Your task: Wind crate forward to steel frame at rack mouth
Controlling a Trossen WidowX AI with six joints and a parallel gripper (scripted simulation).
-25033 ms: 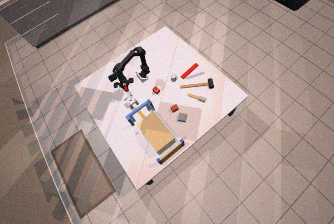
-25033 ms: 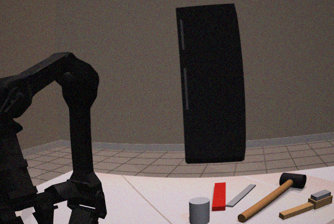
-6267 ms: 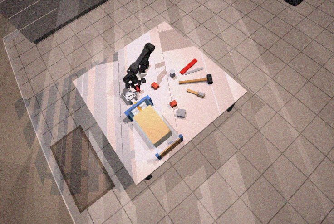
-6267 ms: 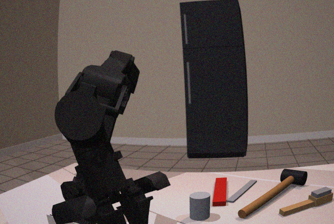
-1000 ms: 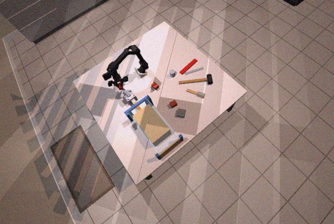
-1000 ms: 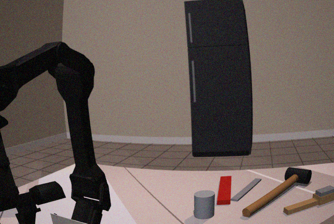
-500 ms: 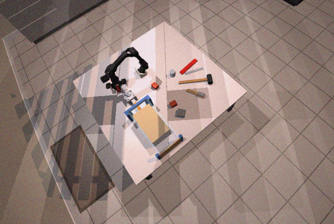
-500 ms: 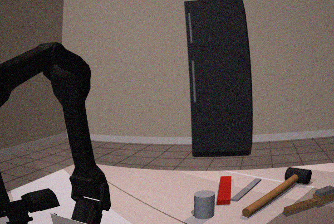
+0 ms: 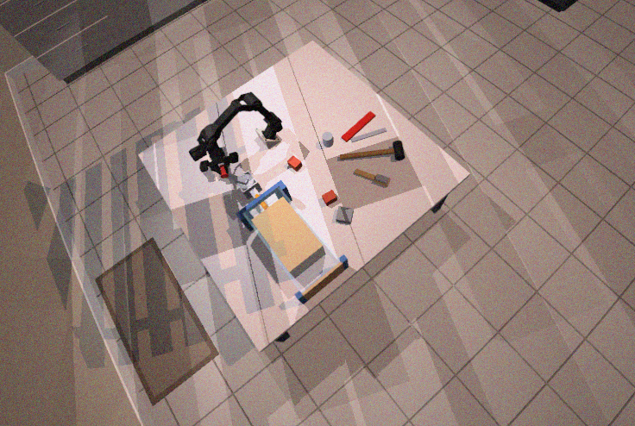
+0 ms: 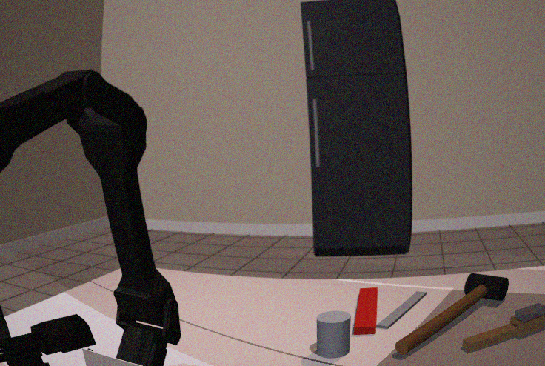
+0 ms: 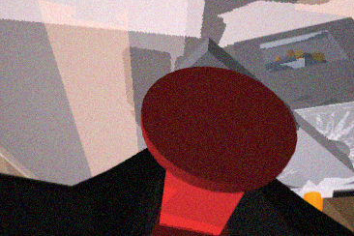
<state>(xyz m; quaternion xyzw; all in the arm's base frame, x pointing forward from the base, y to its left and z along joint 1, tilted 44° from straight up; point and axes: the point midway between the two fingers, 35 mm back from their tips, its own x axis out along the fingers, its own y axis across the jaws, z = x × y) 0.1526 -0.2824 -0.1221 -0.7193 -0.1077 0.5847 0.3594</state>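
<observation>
Now: gripper tip 3 cm to the right of the winch handle, 3 cm above it and 1 cm short of it. Round my gripper tip: clear-panelled cubby (46 cm ahead, 13 cm to the left, 2 cm below); then grey hand winch (10 cm below, 6 cm to the left, 5 cm ahead); then red knob (1 cm behind).
</observation>
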